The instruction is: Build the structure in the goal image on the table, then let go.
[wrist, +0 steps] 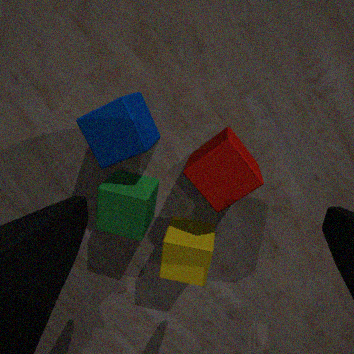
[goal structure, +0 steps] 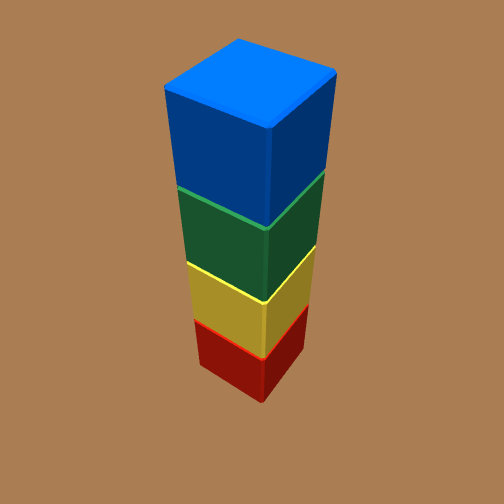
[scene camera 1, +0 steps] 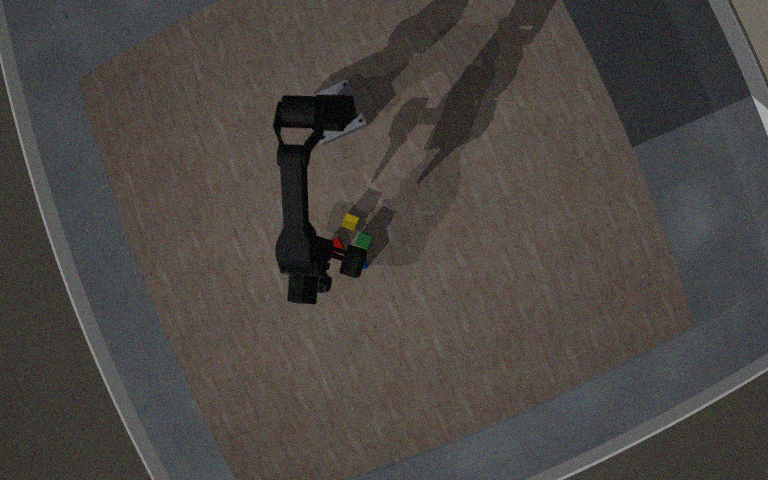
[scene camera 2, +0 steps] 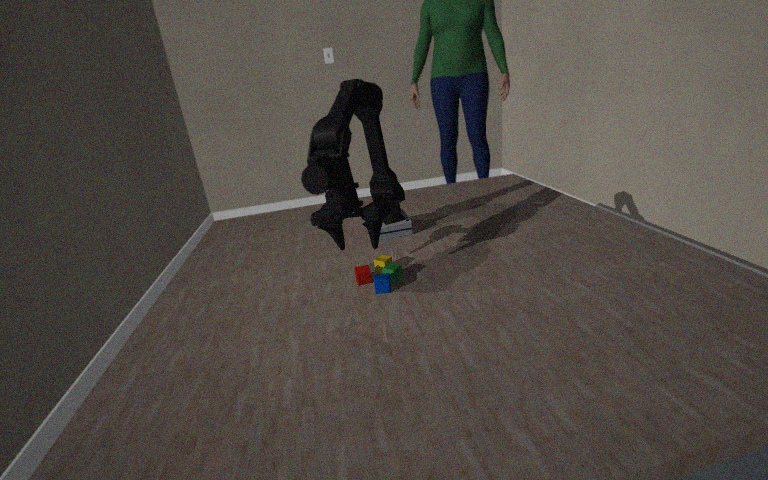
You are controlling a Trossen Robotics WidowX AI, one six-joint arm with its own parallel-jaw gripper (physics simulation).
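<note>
Four cubes lie apart in a loose cluster on the wood-look surface [scene camera 1: 481,350] [scene camera 2: 396,384]. The blue cube [scene camera 1: 365,265] [scene camera 2: 382,284] [wrist: 116,134] is close to the green cube [scene camera 1: 364,241] [scene camera 2: 392,272] [wrist: 124,211]. The yellow cube [scene camera 1: 350,221] [scene camera 2: 383,260] [wrist: 187,256] lies beside the green one, and the red cube [scene camera 1: 337,244] [scene camera 2: 362,275] [wrist: 225,172] lies off to the other side. My gripper [scene camera 2: 359,248] [wrist: 208,213] is open and empty, above the cubes, its fingers wide apart. In scene camera 1 the arm partly hides the red and blue cubes.
The arm's grey base plate [scene camera 1: 343,133] [scene camera 2: 398,228] stands behind the cubes in the scene camera 2 view. A person in a green top [scene camera 2: 459,39] stands by the back wall [scene camera 2: 249,113]. Long shadows fall across the surface near the cubes.
</note>
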